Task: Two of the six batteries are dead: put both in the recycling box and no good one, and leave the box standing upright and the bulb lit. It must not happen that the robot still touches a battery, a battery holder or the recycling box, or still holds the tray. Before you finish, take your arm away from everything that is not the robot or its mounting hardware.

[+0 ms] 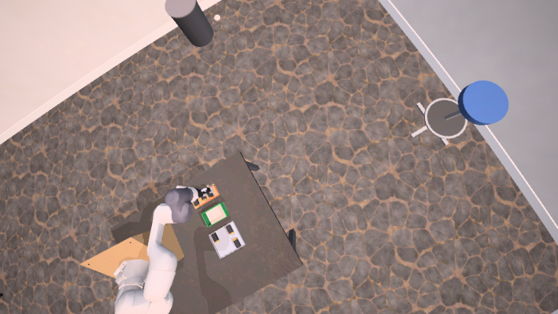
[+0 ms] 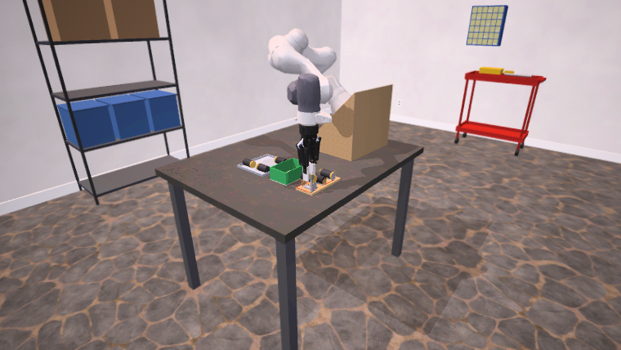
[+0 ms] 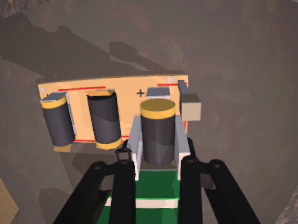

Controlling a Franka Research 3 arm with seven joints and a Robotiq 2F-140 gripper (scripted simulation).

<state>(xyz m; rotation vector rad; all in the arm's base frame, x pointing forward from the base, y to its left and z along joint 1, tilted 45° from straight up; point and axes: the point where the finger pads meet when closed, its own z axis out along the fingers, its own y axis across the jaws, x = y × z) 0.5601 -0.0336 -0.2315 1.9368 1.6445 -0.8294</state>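
Now: hand 3 cm short of the bulb and 3 cm to the right of it. From my hand the other things lie so: white tray: 10 cm behind, 33 cm to the right, 8 cm below; then green recycling box: 6 cm behind, 15 cm to the right, 7 cm below.
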